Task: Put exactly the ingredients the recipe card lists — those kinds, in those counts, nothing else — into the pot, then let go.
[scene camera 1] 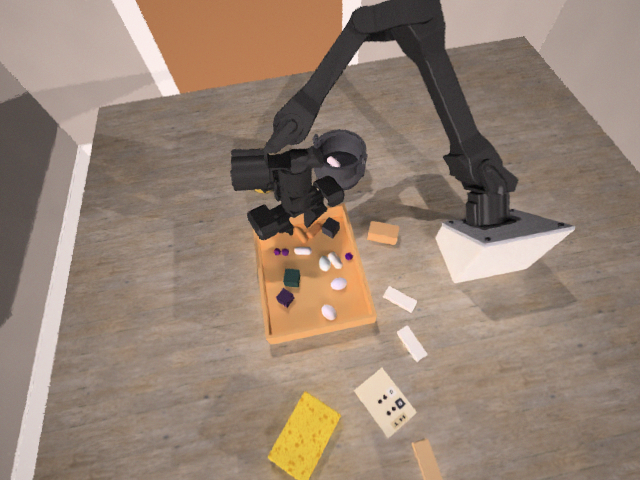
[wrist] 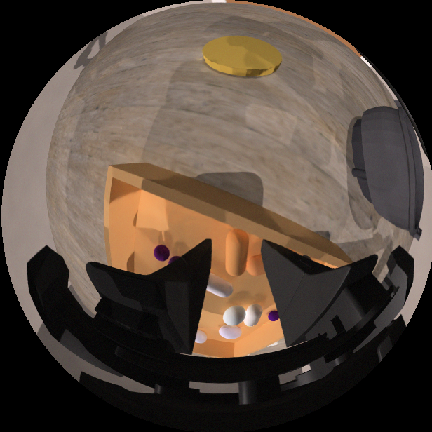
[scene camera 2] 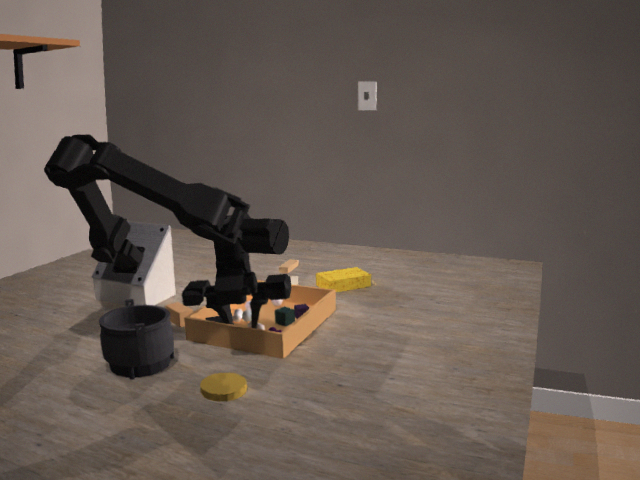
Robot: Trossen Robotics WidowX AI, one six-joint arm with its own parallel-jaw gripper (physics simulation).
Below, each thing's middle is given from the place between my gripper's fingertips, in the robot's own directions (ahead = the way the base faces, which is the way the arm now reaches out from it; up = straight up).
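From my hand: yellow disc (scene camera 2: 230, 386), 1 cm below, 5 cm ahead, 17 cm to the right; dark pot (scene camera 2: 137, 340), 3 cm above, 13 cm behind, 14 cm to the right; orange tray (scene camera 1: 354, 306), 10 cm to the left.
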